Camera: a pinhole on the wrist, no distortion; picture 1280 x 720 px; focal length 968.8 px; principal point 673.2 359.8 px. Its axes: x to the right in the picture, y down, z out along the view. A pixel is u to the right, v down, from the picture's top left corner.
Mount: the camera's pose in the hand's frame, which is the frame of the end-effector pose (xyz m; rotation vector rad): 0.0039 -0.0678 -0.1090 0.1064 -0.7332 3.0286
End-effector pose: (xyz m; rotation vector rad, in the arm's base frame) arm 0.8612 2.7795 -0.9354 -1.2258 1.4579 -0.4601
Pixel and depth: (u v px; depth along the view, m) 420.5 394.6 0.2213
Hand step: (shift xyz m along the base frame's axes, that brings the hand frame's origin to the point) 0.1578 -0.1051 0.0844
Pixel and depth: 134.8 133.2 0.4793
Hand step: 0.4393 -0.2154 -0.0976
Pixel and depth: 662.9 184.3 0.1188
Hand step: 0.0513 -0.0489 0.0762
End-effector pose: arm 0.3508 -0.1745 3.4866 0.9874 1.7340 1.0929
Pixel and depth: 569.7 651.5 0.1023
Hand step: -0.0627 -0.0349 -0.1285
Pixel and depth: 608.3 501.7 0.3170
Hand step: 0.0784 0.0008 -0.2875
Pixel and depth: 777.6 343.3 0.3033
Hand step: 0.1196 -0.0267 -0.2301
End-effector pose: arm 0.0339 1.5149 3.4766 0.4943 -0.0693 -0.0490
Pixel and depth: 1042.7 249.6 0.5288
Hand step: -0.2014 -0.4035 0.2229
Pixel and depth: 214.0 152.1 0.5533
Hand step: 0.2634 -0.4074 0.2794
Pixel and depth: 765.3 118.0 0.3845
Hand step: -0.0320 -0.2702 0.1690
